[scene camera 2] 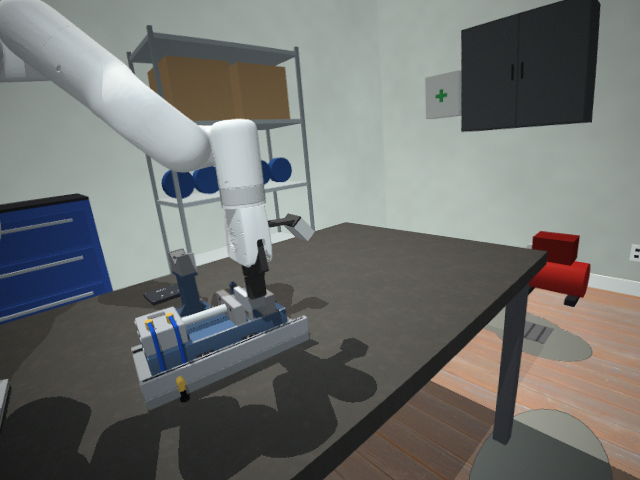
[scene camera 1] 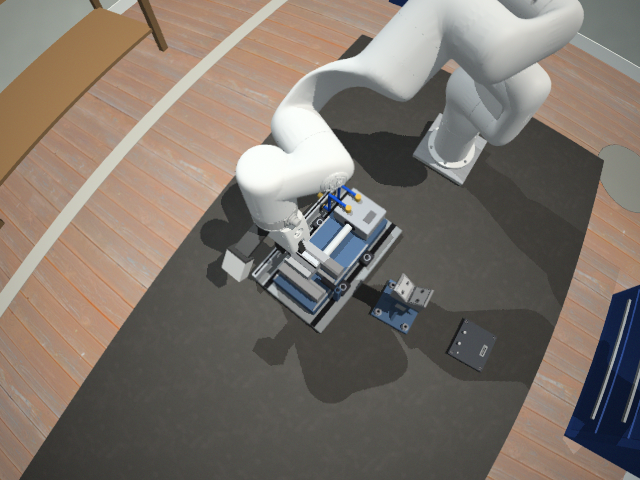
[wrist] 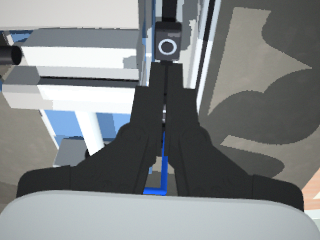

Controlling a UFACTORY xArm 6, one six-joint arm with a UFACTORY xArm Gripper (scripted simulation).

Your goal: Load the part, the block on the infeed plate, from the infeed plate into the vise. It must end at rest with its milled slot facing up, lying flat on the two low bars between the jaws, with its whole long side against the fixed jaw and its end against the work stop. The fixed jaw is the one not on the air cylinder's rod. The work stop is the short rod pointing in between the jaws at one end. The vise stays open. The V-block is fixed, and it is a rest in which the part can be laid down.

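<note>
The gripper (scene camera 1: 285, 246) is visible, and the wrist view has the same gripper (wrist: 165, 83). A part (wrist: 91, 65) can be seen as well, along with a white cylinder rod (wrist: 88, 121), an air cylinder (wrist: 71, 152) and a moving jaw (wrist: 27, 94).
</note>
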